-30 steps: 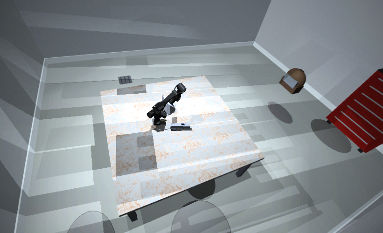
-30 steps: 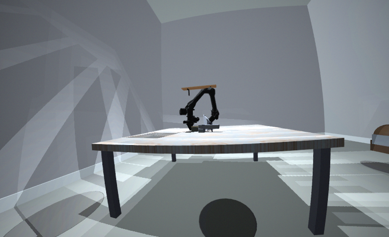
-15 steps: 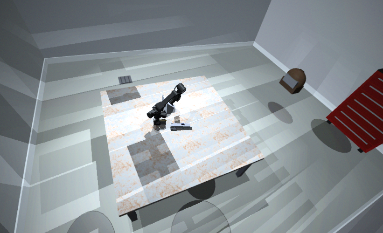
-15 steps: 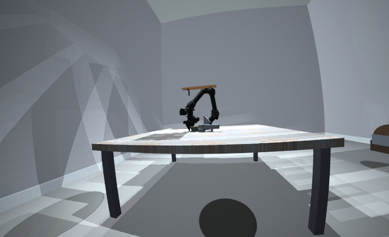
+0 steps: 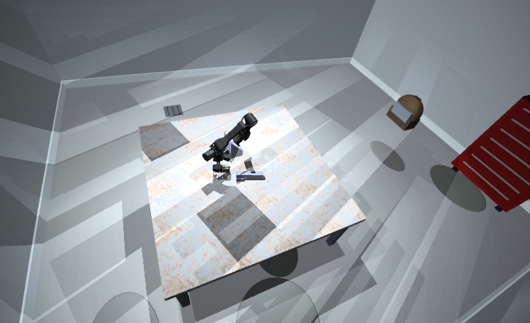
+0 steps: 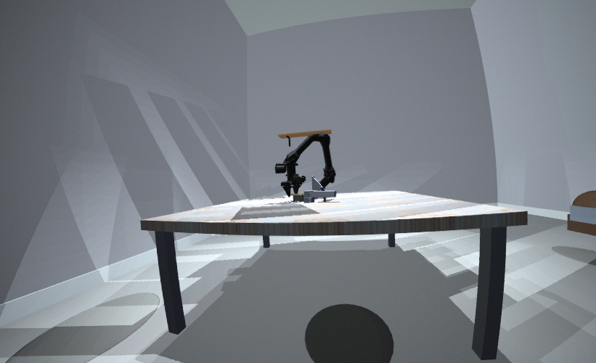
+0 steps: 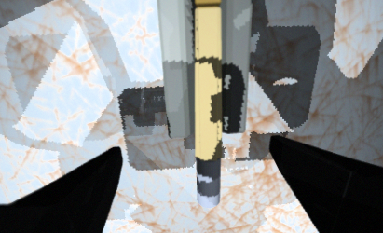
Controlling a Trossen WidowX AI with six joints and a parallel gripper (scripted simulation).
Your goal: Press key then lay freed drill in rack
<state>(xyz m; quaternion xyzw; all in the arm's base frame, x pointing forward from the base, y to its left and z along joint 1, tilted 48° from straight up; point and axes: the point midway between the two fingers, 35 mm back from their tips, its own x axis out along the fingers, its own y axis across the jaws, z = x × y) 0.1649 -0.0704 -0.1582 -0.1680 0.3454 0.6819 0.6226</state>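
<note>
My gripper tip is now 10 mm short of the drill, 40 mm to the right of it and 10 mm below it. From my gripper tip the other things lie so: rack 10 mm ahead, 50 mm to the left, 10 mm below; dark key 120 mm ahead, 220 mm to the left, 20 mm above.
</note>
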